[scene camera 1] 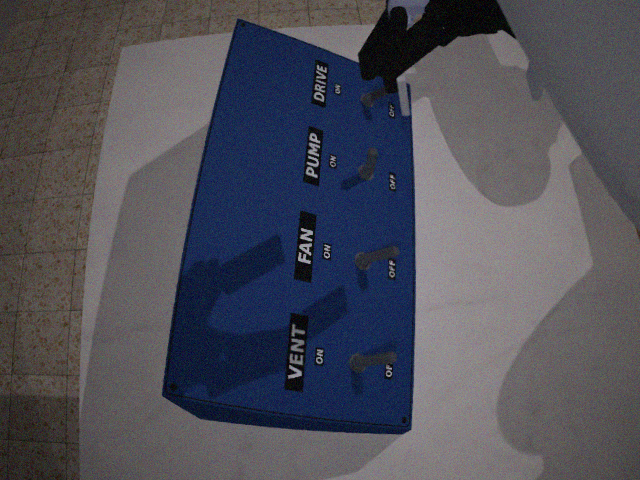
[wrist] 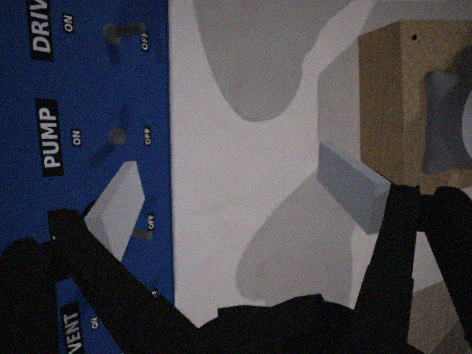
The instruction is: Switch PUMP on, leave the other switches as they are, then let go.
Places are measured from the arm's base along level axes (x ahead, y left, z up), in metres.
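Pixels of known places: gripper, fingertip midpoint: (scene camera 1: 469, 94) (wrist: 231, 170); arm's base at its link origin: (wrist: 458, 121).
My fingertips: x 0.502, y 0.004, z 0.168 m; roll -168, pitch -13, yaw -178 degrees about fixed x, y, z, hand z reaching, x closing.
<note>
Ahead of a thing's pixels: the offset from my fingertips to its middle. "pt": to the spot under its first point. Level surfaces: height alone.
The blue panel (scene camera 1: 258, 103) (wrist: 20, 200) carries four switches. The PUMP lever @(0.085 m ahead, 0.022 m right, 0.157 m down) (scene camera 1: 369, 164) (wrist: 117, 136) stands roughly straight out, seen end-on in the wrist view; whether it is fully at ON I cannot tell. The DRIVE lever @(0.061 m ahead, 0.140 m right, 0.163 m down) (scene camera 1: 374, 95) (wrist: 125, 32), FAN lever @(0.083 m ahead, 0.099 m left, 0.163 m down) (scene camera 1: 379, 256) (wrist: 143, 233) and VENT lever @(pt 0.096 m ahead, 0.219 m left, 0.158 m down) (scene camera 1: 374, 359) lean toward OFF. My gripper (wrist: 231, 170) is wide open and empty, above the panel's OFF-side edge. One finger (scene camera 1: 404, 98) shows near DRIVE in the scene view; in the wrist view that side's pad partly hides FAN.
A pale table @(0.276 m down) (scene camera 1: 465, 310) (wrist: 210, 200) lies under the panel. A wooden box (wrist: 381, 100) with a grey-blue thing (wrist: 442, 130) on or in it stands at the right of the wrist view. A large grey surface (scene camera 1: 584, 77) fills the upper right of the scene view.
</note>
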